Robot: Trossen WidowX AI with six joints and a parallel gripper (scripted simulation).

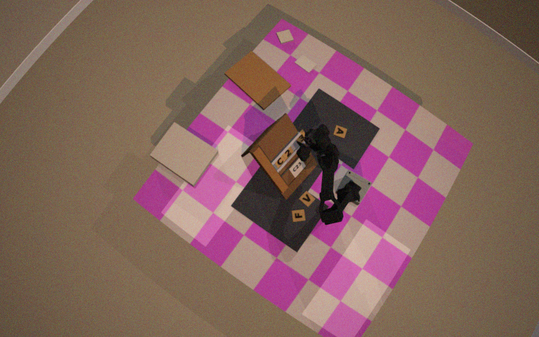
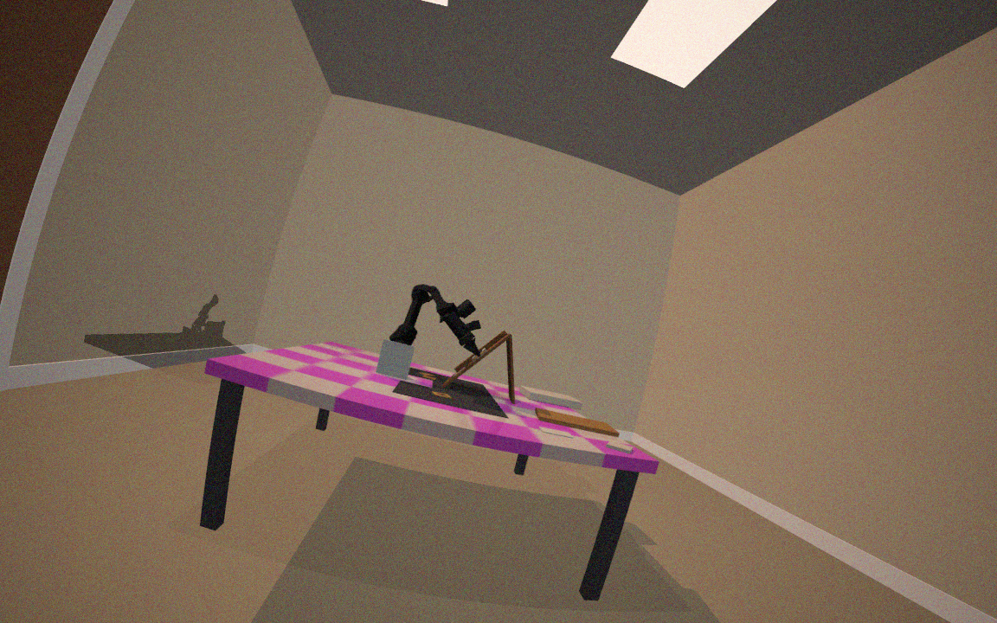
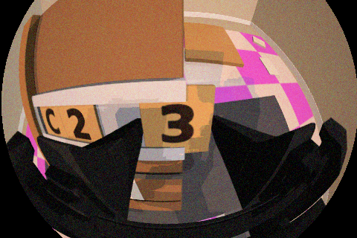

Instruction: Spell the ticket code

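Now: gripper tip 1 cm short of the 2 tile and 10 cm to the right of it. From my gripper tip the other things lie so: c tile: 2 cm ahead, 15 cm to the left; white ticket: 5 cm behind, 10 cm to the left, 9 cm below; 3 tile: right at my gripper tip.
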